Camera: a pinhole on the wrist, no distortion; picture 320 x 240 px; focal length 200.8 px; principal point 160.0 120.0 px. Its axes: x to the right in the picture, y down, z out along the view. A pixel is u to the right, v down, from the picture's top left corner.
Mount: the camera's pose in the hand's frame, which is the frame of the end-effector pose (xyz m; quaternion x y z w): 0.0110 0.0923 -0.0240 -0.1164 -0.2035 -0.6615 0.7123
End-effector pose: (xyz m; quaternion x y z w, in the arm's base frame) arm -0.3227 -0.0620 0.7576 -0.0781 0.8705 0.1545 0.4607
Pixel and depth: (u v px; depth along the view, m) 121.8 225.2 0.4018
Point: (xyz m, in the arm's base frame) -0.2627 0.3834 0.5246
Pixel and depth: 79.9 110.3 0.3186
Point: -0.2316 0.3290 0.7625
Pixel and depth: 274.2 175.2 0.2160
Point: -0.1931 0.0935 0.6153
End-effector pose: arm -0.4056 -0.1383 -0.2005 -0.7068 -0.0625 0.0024 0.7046
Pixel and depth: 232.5 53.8 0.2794
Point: -0.5327 0.1102 -0.3261
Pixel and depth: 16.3 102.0 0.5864
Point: -0.5099 0.1545 -0.9297
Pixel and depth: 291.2 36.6 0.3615
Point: -0.6145 0.2310 -0.2416
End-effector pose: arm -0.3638 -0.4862 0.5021 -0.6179 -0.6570 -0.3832 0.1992
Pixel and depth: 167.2 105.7 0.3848
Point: -0.0489 -0.3037 0.3134
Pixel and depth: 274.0 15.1 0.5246
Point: -0.1716 -0.2882 -0.0683
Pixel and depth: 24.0 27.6 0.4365
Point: 0.2305 -0.5282 0.3137
